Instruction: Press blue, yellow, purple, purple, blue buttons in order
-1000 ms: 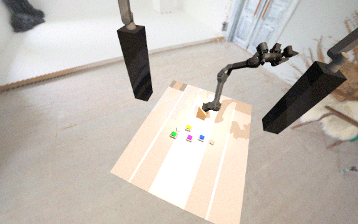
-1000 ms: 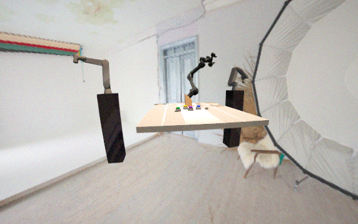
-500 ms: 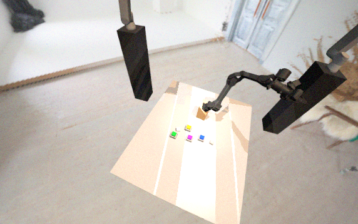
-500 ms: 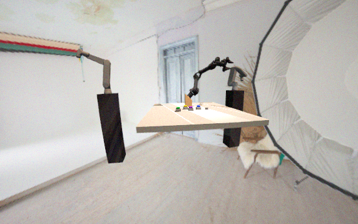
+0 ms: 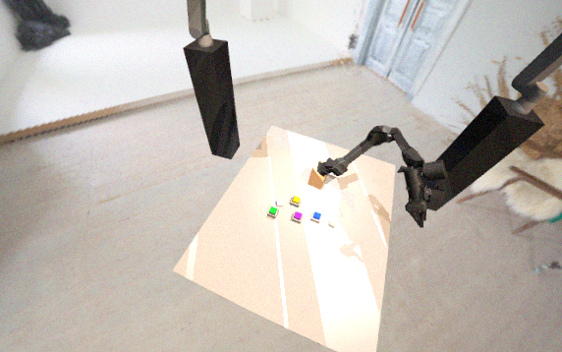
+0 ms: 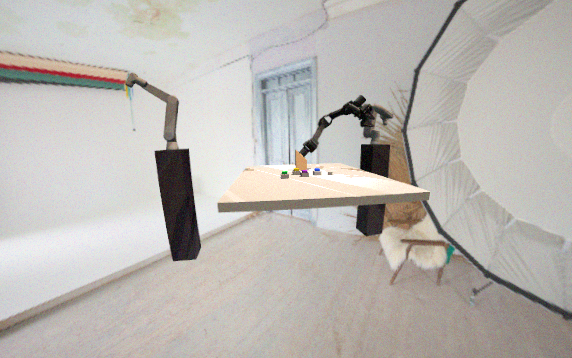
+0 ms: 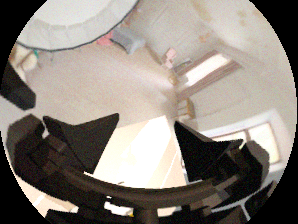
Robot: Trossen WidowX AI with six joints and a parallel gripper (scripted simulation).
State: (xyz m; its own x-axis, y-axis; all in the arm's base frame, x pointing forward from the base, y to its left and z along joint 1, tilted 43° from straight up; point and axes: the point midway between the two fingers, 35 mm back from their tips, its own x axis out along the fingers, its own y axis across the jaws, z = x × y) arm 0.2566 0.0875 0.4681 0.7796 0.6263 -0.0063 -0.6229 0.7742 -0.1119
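My gripper tip is now 80 mm past the blue button, 360 mm to the left of it and 300 mm above it. Round my gripper tip: small grey block: 70 mm behind, 270 mm to the right, 320 mm below; yellow button: 140 mm behind, 480 mm to the right, 300 mm below; purple button: 50 mm behind, 450 mm to the right, 300 mm below.
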